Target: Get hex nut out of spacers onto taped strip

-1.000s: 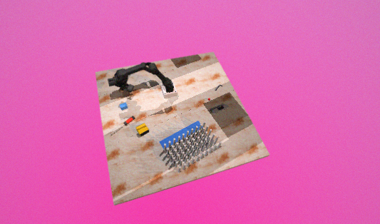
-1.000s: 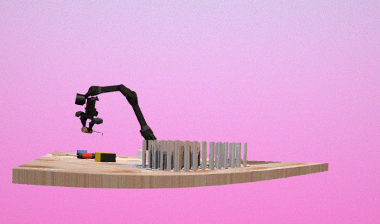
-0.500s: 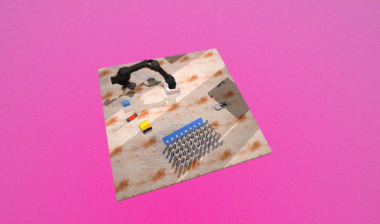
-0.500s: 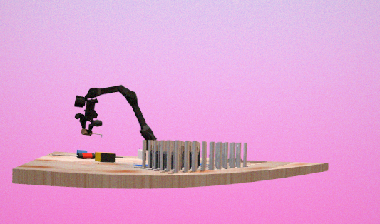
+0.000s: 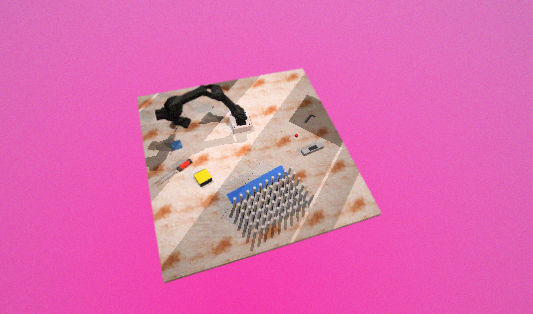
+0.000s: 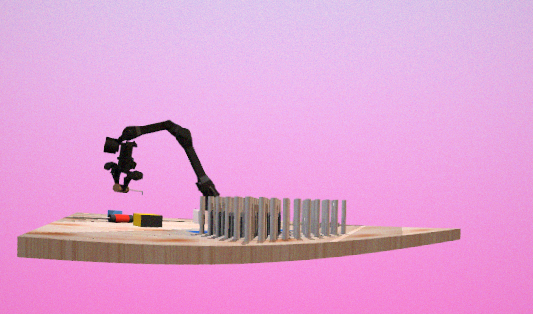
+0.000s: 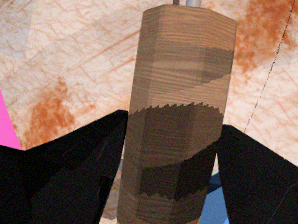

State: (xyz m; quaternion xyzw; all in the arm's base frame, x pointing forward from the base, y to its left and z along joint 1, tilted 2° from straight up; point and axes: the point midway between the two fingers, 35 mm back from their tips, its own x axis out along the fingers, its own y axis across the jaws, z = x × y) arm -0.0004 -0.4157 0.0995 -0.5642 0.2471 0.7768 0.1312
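The blue block lies 110 mm below my gripper tip, 100 mm ahead of it and 20 mm to the right of it. Also, from my gripper tip: yellow block (360 mm ahead, 120 mm to the left, 110 mm below); then brown-handled tool (90 mm behind, 50 mm to the left); then blue taped strip (460 mm ahead, 440 mm to the left, 130 mm below).
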